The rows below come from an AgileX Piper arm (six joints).
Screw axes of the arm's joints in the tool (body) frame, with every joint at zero. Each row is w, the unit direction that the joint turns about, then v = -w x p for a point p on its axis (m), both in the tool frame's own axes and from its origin. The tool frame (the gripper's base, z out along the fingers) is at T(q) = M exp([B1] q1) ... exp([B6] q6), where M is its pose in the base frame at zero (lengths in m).
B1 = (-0.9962, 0, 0.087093, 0.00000, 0.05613, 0.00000)
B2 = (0, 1, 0, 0.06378, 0.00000, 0.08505)
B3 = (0, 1, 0, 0.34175, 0.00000, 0.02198)
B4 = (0, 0, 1, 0.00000, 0.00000, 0.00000)
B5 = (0, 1, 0, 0.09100, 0.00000, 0.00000)
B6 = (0, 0, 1, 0.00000, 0.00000, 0.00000)
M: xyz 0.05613 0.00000 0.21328 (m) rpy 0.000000 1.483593 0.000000 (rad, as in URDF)
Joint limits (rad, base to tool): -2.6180..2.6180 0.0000..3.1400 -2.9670..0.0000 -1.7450..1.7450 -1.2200..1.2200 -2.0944..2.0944
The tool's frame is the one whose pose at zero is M.
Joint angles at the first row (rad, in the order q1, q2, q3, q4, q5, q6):
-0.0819 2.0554 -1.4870 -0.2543 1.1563 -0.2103
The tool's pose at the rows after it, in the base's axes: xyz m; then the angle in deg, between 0 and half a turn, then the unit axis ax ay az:
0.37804 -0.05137 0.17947 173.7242 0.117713 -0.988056 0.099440
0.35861 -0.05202 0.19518 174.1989 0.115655 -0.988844 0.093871
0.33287 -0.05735 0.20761 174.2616 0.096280 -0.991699 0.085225
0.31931 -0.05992 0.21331 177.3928 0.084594 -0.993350 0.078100
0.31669 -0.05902 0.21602 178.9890 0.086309 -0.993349 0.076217
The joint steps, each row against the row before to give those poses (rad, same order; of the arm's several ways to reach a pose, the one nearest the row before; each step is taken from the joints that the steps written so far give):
-0.0018 -0.0501 0.0424 0.0191 0.0196 -0.0112
-0.0093 -0.0862 0.0707 0.0138 0.0066 -0.0131
-0.0272 -0.0963 0.0915 0.0185 0.0043 0.0036
-0.0200 -0.0651 0.0659 0.0232 -0.0541 -0.0014
-0.0011 -0.0204 0.0159 0.0091 -0.0229 -0.0071

